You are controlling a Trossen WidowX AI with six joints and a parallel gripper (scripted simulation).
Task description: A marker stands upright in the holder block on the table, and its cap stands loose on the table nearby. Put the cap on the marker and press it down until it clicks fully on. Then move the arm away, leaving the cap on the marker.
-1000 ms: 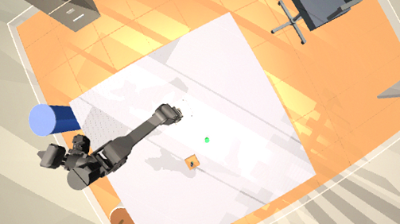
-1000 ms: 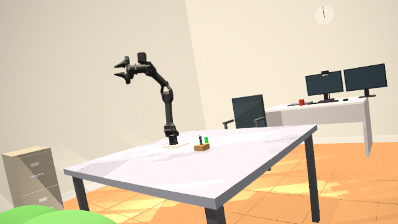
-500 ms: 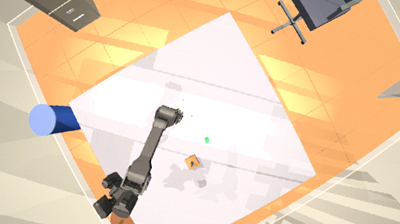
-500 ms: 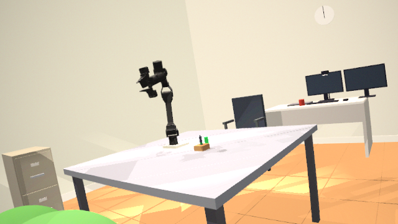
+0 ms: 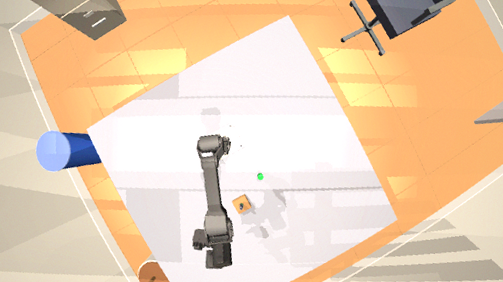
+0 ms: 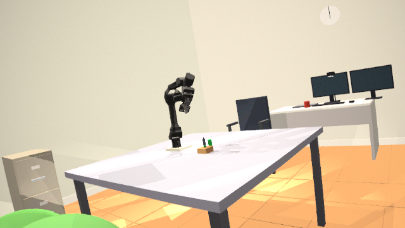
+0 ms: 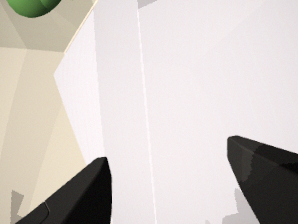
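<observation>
My gripper tip is 14 cm past the green cap, 28 cm to the right of it and 26 cm above it. From my gripper tip the other things lie so: tan holder block: 4 cm behind, 13 cm to the left, 27 cm below.
</observation>
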